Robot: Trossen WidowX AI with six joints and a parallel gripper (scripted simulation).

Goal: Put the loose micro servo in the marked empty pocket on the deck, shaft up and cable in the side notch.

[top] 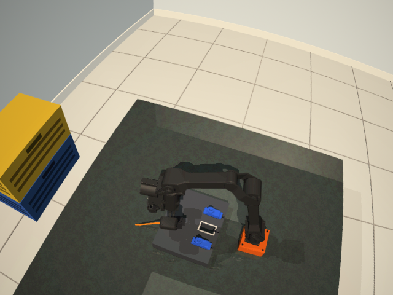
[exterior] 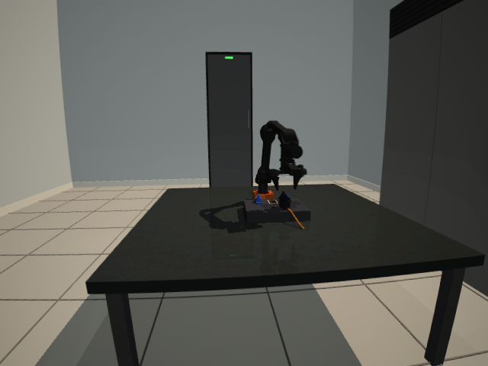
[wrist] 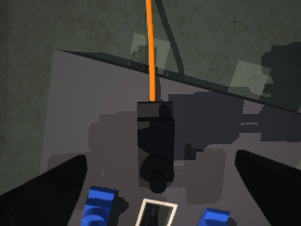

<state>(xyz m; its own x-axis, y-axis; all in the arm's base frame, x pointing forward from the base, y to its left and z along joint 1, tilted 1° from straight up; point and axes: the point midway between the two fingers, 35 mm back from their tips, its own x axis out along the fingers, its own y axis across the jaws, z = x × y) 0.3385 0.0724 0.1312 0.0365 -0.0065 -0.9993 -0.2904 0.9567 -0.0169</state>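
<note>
The dark grey deck lies 4 cm behind my gripper tip, 4 cm to the right of it and 12 cm below it.
</note>
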